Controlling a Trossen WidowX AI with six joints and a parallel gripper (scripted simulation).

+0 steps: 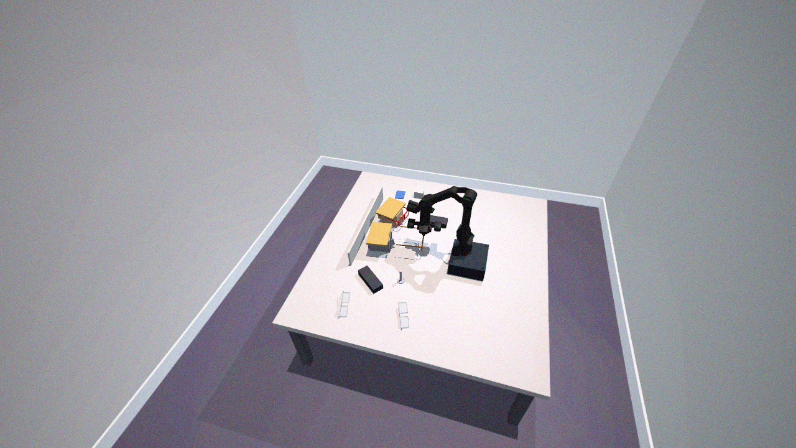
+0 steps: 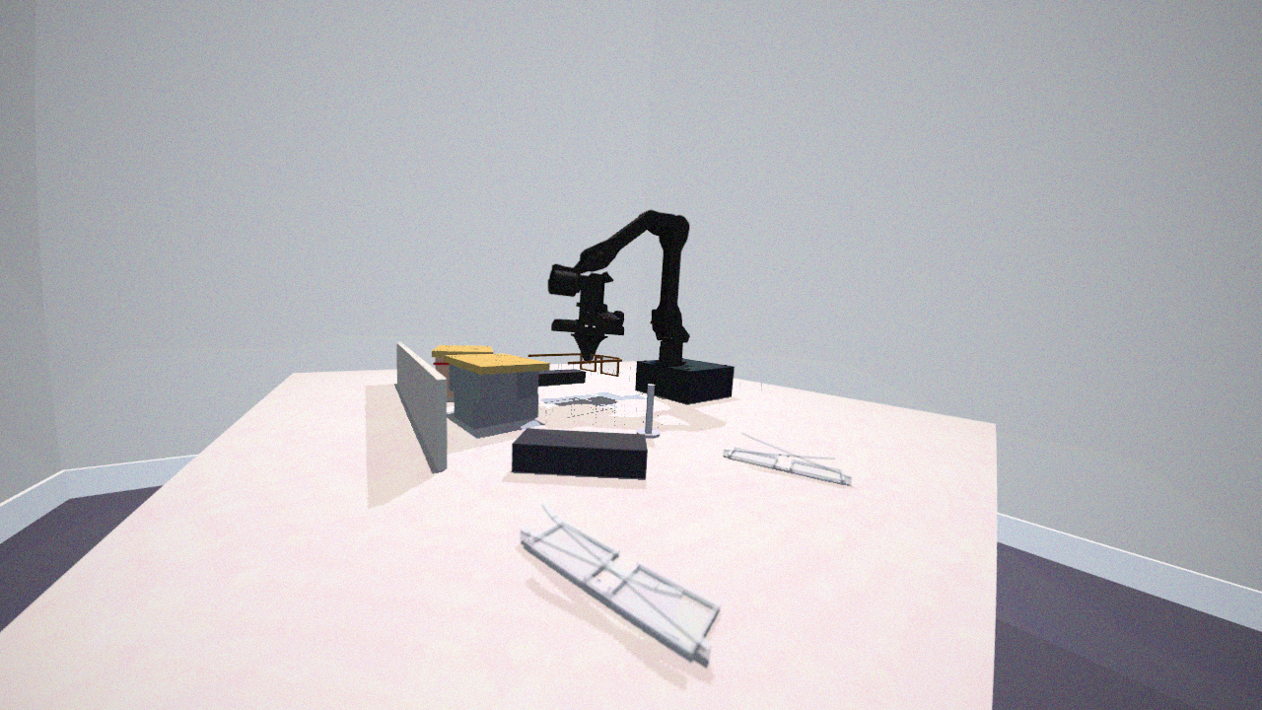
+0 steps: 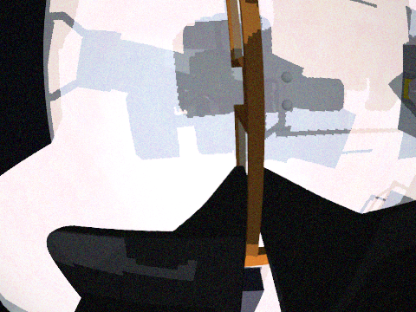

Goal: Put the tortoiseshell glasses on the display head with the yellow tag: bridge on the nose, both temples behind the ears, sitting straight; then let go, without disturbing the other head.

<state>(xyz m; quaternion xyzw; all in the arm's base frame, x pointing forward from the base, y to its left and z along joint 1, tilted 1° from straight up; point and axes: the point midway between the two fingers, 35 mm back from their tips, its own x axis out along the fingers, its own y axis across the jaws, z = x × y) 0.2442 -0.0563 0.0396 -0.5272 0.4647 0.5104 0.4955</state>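
Now: gripper tip 220 mm short of the grey display head, 50 mm to the right of it and 30 mm above it. Round my gripper tip: blue tag (430 mm to the right, 230 mm ahead, 80 mm below); grey wall panel (360 mm ahead, 60 mm to the right, 30 mm below); thin post (280 mm to the left, 70 mm ahead, 60 mm below).
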